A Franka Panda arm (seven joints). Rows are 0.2 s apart.
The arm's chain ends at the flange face. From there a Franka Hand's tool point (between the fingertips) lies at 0.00 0.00 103.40 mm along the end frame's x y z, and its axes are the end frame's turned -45 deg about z.
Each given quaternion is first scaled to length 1.
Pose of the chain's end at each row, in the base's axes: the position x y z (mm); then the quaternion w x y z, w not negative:
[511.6, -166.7, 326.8, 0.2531, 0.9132, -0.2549, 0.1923]
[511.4, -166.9, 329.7, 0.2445, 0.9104, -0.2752, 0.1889]
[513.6, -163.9, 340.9, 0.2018, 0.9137, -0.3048, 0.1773]
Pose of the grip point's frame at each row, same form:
[534.6, -224.6, 244.3, 0.3074, 0.9413, 0.1140, 0.0808]
[533.0, -223.7, 246.0, 0.2982, 0.9464, 0.0941, 0.0810]
[534.4, -213.2, 252.4, 0.2543, 0.9608, 0.0681, 0.0866]

